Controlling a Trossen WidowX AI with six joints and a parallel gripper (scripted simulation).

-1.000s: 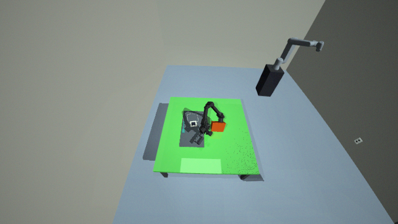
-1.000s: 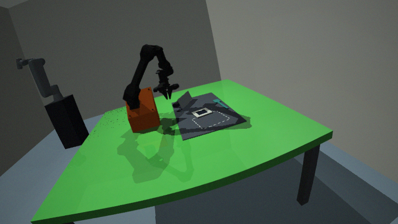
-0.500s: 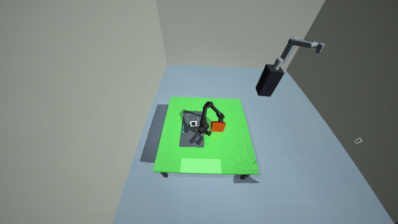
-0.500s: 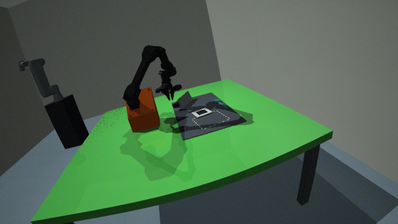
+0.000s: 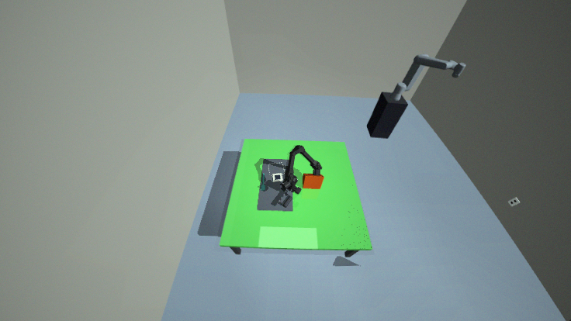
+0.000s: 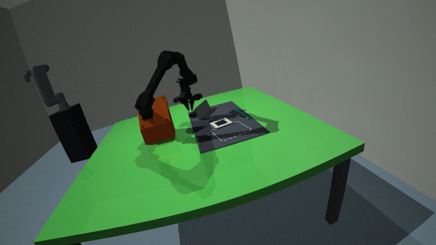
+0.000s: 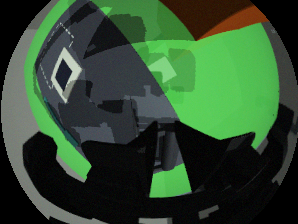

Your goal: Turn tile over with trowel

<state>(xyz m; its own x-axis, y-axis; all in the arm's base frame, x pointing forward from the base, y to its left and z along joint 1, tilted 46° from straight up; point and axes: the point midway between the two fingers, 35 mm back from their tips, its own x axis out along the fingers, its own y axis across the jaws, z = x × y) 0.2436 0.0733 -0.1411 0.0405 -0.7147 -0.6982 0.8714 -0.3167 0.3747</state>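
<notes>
The small trowel lies 40 mm ahead of my gripper tip, 60 mm to the left of it and 40 mm below it. The rest, counted from my gripper tip: dark mat 160 mm ahead, 130 mm to the right, 80 mm below; teal t-shaped tool 300 mm ahead, 100 mm to the right, 60 mm below; tile 150 mm ahead, 190 mm to the right, 60 mm below.
</notes>
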